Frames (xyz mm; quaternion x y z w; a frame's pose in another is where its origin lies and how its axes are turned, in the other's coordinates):
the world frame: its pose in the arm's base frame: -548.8 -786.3 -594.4 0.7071 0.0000 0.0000 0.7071
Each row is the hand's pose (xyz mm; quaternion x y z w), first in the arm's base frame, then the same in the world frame.
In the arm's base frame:
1: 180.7 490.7 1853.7 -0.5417 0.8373 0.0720 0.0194
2: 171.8 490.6 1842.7 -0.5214 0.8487 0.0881 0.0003
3: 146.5 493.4 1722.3 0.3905 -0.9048 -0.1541 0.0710
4: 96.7 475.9 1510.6 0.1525 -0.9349 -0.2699 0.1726
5: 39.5 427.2 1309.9 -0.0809 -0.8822 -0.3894 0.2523
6: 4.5 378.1 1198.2 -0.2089 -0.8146 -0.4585 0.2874
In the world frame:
1: 729.5 2448.1 -1277.0 0.3967 -0.6429 0.5411 0.3693
2: 720.6 2437.1 -1276.9 0.3689 -0.6624 0.5378 0.3685
3: 695.3 2316.7 -1279.7 0.2259 -0.7488 0.5308 0.3263
4: 645.5 2105.0 -1262.2 -0.0142 -0.8520 0.4702 0.2299
5: 588.3 1904.3 -1213.5 -0.2356 -0.8991 0.3484 0.1212
6: 553.3 1792.6 -1164.4 -0.3509 -0.9002 0.2518 0.0555

